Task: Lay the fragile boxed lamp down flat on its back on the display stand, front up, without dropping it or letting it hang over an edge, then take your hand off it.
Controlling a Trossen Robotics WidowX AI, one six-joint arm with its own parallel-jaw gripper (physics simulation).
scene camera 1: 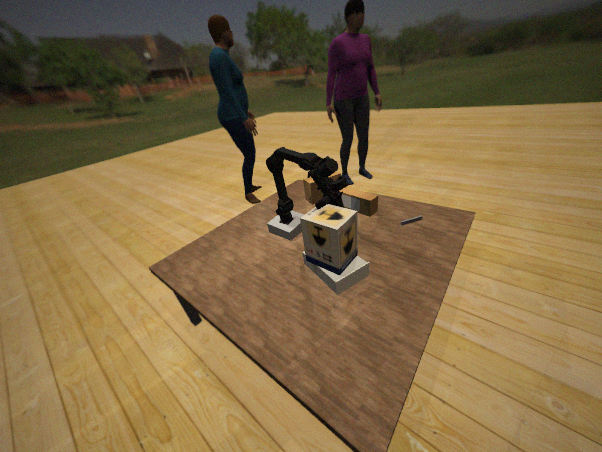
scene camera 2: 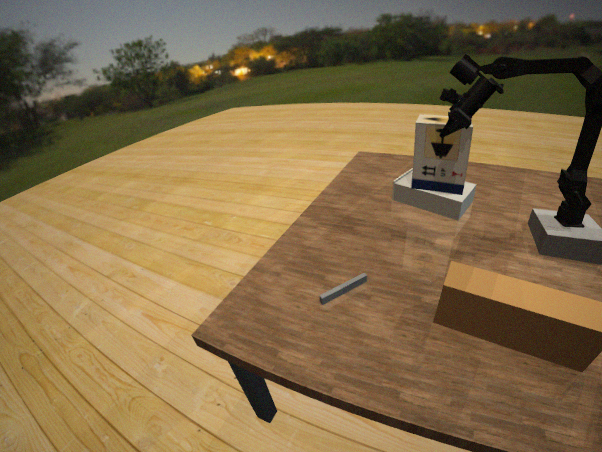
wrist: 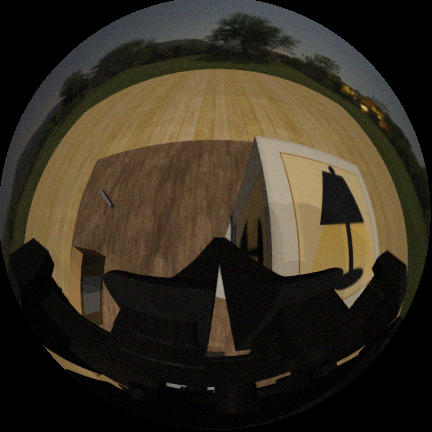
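Seen in the pictures: gripper, fingertip midpoint: (scene camera 2: 440, 136) (wrist: 218, 242); arm's base at its link origin: (scene camera 1: 286, 220) (scene camera 2: 568, 222).
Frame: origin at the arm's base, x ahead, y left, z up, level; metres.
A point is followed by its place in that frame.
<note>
The boxed lamp (scene camera 1: 316, 242) {x 0.353, y -0.287, z 0.134 m} (scene camera 2: 440, 167) {x 0.391, y -0.141, z 0.090 m} (wrist: 310, 195) {x 0.421, y -0.182, z 0.230 m} is a white box with lamp pictures and a dark blue band at its foot. It stands upright on the display stand (scene camera 1: 352, 279) {x 0.499, y -0.278, z -0.028 m} (scene camera 2: 425, 201) {x 0.429, y -0.131, z -0.032 m}, a low white-grey block turned at an angle to it. My gripper (scene camera 2: 443, 135) {x 0.406, y -0.115, z 0.198 m} (wrist: 218, 242) {x 0.406, y -0.115, z 0.198 m} is shut and empty, pointing slantwise down. Its tips are close by the upper part of the box, overlapping it in the scene camera 2 view; I cannot tell whether they touch. In the scene camera 1 view the tips are hidden behind the box.
An orange-brown block (scene camera 1: 369, 205) {x 0.407, y 0.288, z 0.011 m} (scene camera 2: 515, 312) {x 0.306, y 0.404, z 0.030 m} (wrist: 77, 275) {x 0.341, y 0.328, z 0.044 m} lies on the brown table (scene camera 1: 250, 280) {x 0.056, y -0.427, z -0.066 m} (scene camera 2: 280, 320) {x 0.761, y 0.413, z -0.066 m} (wrist: 165, 185) {x 0.639, y 0.027, z -0.066 m}. A small grey bar (scene camera 1: 411, 220) {x 0.642, y 0.291, z -0.051 m} (scene camera 2: 343, 289) {x 0.641, y 0.307, z -0.050 m} (wrist: 107, 198) {x 0.630, y 0.279, z -0.046 m} lies on it too. Another brown block (scene camera 1: 312, 191) {x 0.003, y 0.339, z 0.031 m} sits behind the arm. Two people stand beyond the table.
</note>
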